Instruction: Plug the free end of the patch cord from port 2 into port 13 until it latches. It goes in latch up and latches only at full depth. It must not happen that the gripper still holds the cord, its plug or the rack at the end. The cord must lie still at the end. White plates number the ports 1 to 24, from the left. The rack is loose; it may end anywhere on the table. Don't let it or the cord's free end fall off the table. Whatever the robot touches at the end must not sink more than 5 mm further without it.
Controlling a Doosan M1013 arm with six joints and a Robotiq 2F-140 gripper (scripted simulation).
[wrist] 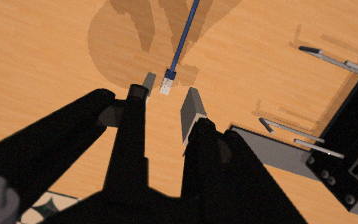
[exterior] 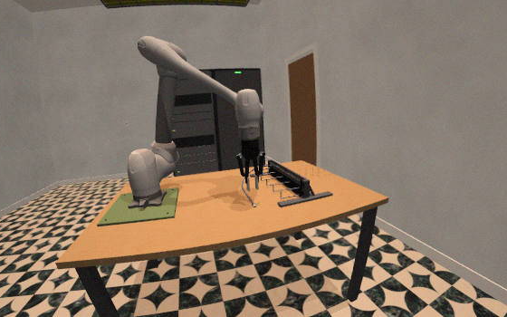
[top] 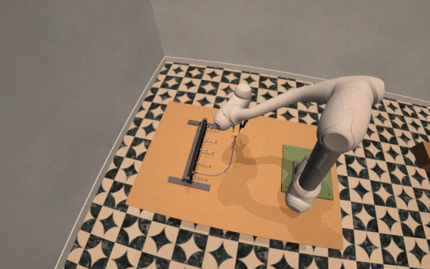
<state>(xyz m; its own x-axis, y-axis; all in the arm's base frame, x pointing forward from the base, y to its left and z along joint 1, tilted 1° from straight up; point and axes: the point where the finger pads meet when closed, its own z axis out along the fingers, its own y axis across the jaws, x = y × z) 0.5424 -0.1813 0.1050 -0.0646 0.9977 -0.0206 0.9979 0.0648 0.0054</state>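
Now: the cord end 1 cm to the right of my hand and 11 cm below it.
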